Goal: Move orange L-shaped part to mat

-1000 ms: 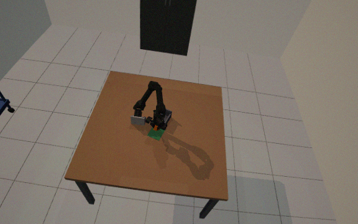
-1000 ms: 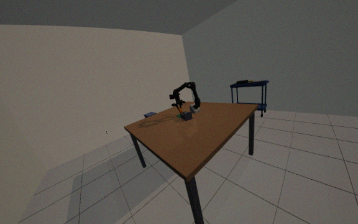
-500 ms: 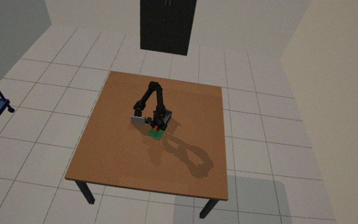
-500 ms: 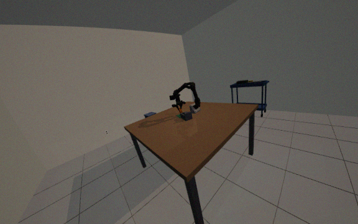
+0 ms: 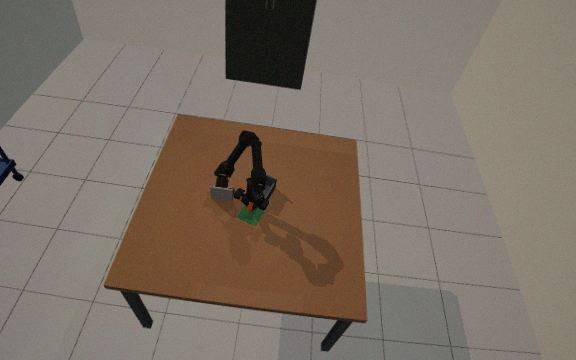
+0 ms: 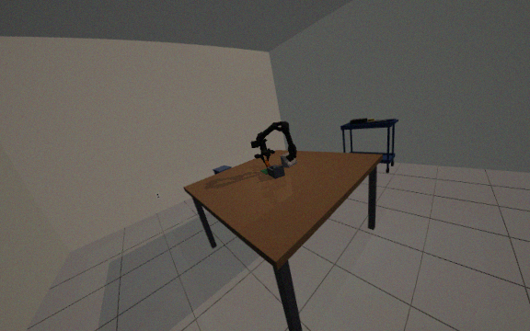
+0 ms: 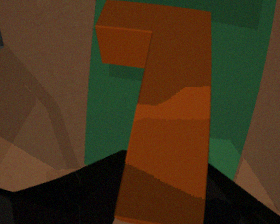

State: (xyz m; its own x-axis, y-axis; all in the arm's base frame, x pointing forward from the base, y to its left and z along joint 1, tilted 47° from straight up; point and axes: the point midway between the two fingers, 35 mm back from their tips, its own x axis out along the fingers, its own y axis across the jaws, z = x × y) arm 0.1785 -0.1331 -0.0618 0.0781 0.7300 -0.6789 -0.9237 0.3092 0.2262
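Right now my gripper tip is 40 mm to the right of the orange L-shaped part and 30 mm above it. Also, from my gripper tip: green mat: 90 mm below, 20 mm to the left, 10 mm ahead.
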